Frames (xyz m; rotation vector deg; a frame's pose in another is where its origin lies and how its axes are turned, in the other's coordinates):
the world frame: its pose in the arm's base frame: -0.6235 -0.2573 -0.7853 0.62 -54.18 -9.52
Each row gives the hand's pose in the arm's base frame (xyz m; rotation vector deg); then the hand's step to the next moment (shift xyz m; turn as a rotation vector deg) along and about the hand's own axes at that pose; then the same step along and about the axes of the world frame.
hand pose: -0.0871 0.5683 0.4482 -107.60 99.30 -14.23
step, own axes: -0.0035 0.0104 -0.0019 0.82 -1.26 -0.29
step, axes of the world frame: -0.0088 0.0011 0.0068 1.29 -0.65 -0.50
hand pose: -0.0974 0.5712 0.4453 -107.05 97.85 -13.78
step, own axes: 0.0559 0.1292 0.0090 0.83 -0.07 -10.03
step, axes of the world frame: -0.1200 -0.0708 0.0217 4.16 -3.75 8.36
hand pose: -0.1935 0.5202 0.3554 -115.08 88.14 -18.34
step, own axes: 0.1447 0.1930 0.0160 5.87 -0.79 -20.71
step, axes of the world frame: -0.1529 -0.1867 -0.0141 9.96 -11.28 15.42
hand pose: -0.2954 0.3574 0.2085 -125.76 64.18 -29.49
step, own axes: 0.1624 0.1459 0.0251 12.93 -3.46 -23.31
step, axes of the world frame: -0.0457 -0.1943 -0.0919 16.42 -15.80 14.25
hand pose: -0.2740 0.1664 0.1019 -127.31 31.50 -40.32
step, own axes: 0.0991 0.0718 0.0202 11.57 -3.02 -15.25
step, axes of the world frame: 0.0295 -0.0834 -0.0870 13.61 -11.14 8.14
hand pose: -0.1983 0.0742 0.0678 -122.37 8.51 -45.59
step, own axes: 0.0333 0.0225 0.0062 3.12 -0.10 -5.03
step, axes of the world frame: 0.0200 -0.0179 -0.0306 3.49 -4.13 2.40
